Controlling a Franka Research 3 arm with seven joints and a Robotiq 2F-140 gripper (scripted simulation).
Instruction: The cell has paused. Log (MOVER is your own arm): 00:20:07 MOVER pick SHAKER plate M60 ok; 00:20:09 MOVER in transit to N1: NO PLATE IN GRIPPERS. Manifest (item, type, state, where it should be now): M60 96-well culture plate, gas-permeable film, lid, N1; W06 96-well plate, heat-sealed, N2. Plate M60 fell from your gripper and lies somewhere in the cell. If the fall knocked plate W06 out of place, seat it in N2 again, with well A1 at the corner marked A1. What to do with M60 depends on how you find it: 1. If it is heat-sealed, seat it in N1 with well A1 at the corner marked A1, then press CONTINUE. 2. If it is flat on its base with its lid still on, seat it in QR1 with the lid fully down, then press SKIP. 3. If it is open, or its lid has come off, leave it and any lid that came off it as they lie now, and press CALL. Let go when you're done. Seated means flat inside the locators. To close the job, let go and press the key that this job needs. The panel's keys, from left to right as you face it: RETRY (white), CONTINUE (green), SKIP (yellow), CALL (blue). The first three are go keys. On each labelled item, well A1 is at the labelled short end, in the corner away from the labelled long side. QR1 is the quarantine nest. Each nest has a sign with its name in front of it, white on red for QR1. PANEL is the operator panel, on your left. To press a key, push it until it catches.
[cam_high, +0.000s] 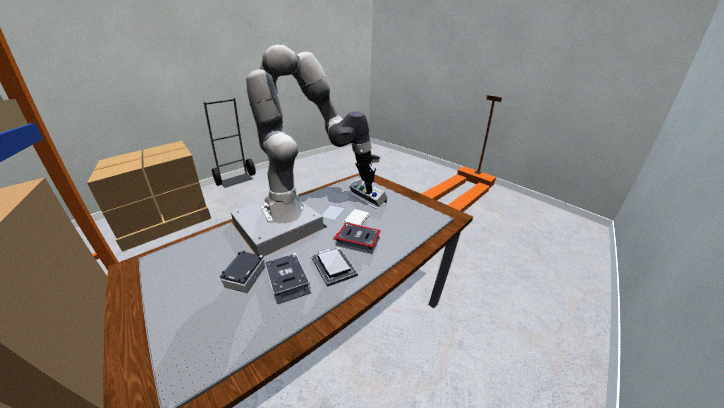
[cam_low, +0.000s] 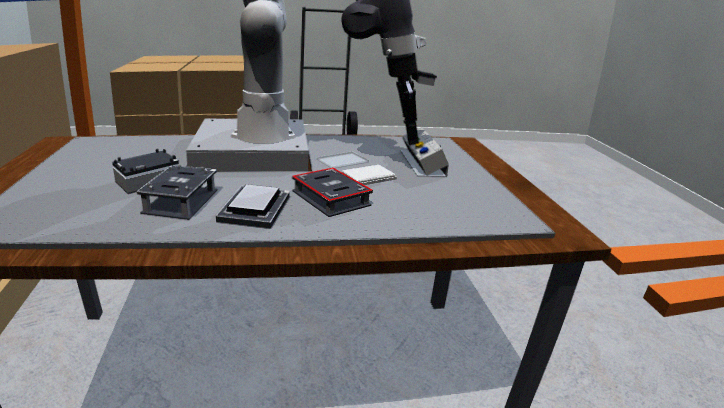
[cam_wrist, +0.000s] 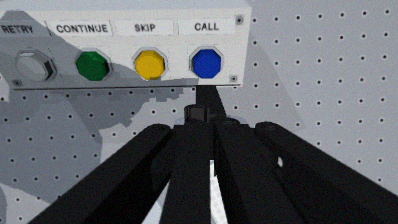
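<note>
My gripper is now 50 mm above the blue call key and 40 mm to the right of it. Round my hand: yellow skip key (50 mm below, 50 mm behind, 40 mm to the left); then green continue key (100 mm behind, 50 mm below, 40 mm to the left); then white retry key (150 mm behind, 50 mm below, 40 mm to the left).
</note>
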